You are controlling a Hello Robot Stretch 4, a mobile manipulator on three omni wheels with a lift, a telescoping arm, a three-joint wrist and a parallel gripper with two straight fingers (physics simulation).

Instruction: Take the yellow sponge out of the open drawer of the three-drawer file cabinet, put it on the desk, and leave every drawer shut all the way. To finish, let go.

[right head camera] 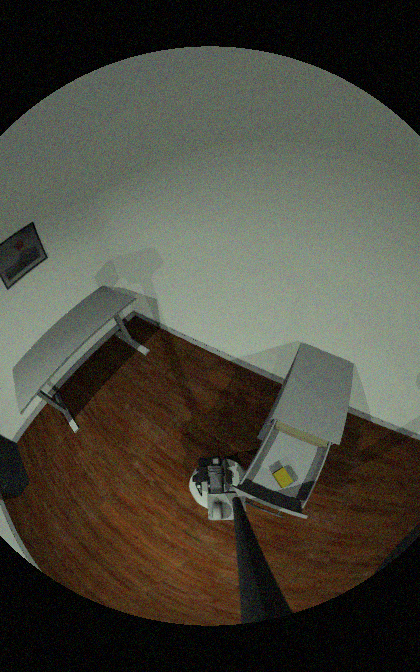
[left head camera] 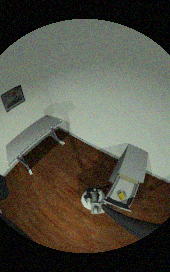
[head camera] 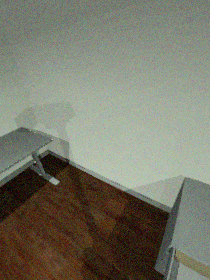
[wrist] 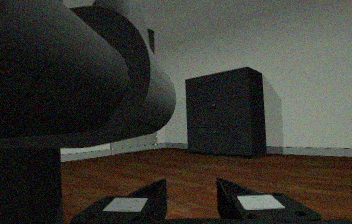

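Wrist: my gripper (wrist: pixel 191 193). Right head camera: drawer (right head camera: pixel 302 455). Left head camera: grey desk (left head camera: pixel 27 136), drawer again (left head camera: pixel 127 185).
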